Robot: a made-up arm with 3 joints. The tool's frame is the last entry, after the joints. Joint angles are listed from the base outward. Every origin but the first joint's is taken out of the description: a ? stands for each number. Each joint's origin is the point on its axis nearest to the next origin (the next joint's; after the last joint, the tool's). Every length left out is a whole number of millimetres.
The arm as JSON. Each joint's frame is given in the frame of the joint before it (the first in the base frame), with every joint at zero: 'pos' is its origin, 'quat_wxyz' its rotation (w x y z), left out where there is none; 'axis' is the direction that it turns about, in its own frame. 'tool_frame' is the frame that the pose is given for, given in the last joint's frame.
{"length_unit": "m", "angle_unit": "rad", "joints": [
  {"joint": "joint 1", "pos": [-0.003, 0.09, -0.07], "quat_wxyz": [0.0, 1.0, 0.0, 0.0], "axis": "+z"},
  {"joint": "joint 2", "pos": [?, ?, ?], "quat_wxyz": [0.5, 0.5, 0.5, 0.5], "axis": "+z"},
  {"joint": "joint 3", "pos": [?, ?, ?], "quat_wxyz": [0.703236, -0.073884, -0.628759, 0.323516], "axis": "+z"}
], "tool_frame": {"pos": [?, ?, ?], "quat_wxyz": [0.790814, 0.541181, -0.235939, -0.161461]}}
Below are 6 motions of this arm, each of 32 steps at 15 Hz.
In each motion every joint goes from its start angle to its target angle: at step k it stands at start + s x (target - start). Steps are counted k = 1, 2, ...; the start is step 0. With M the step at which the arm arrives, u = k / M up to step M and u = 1 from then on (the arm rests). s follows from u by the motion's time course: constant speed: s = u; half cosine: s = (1 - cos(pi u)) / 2; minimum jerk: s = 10 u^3 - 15 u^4 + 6 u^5.
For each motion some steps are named. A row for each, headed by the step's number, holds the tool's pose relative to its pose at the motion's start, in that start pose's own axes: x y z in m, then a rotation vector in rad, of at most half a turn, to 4 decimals.
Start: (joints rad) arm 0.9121 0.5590 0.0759
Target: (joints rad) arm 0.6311 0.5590 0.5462
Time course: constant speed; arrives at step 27
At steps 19, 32:
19: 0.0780 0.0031 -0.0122 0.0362 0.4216 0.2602
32: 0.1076 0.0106 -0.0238 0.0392 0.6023 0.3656

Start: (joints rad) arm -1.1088 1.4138 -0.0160
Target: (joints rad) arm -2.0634 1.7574 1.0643
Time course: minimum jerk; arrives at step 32
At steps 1, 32:
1: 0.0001 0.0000 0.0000 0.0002 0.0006 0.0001
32: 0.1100 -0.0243 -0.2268 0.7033 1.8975 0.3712

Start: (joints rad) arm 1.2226 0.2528 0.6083
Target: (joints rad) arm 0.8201 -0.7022 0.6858
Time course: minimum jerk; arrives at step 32
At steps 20, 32:
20: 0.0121 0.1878 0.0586 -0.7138 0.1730 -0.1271
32: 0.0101 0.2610 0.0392 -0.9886 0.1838 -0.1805

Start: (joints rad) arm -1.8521 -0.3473 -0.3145
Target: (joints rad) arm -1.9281 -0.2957 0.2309
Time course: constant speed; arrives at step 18
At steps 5, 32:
5: 0.0164 -0.0058 -0.0068 0.0489 0.1345 0.0618
32: 0.0567 -0.0130 -0.0342 0.1635 0.4837 0.2358

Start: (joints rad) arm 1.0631 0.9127 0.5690
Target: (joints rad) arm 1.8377 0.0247 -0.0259
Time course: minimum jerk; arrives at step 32
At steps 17, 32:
17: -0.1130 0.1607 -0.0088 -0.4319 -0.5513 -0.5895
32: -0.1024 0.3027 -0.0554 -0.8040 -0.8379 -1.0882

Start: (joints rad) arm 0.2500 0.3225 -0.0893
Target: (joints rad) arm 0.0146 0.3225 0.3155
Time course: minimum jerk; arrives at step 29
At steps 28, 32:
28: 0.0868 0.0063 -0.0206 0.0587 0.4554 0.3446
32: 0.0869 0.0063 -0.0206 0.0588 0.4556 0.3447

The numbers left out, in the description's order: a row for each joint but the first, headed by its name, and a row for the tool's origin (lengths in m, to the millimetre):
joint 2: -0.023 -0.051 0.0
joint 3: 0.158 -0.119 0.0
tool: -0.049 -0.096 0.0

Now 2 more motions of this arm.
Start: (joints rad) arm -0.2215 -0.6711 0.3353
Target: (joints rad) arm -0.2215 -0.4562 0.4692
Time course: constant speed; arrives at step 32
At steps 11, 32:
11: 0.0078 -0.0167 -0.0144 0.0785 0.0359 0.0384
32: 0.0239 -0.0444 -0.0452 0.2251 0.1020 0.1199

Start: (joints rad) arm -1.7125 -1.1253 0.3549
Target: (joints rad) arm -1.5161 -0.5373 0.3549
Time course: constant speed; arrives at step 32
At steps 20, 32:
20: 0.0264 -0.0710 -0.0771 0.3800 0.0583 0.0466
32: 0.0351 -0.0966 -0.1359 0.6112 0.0794 0.0578

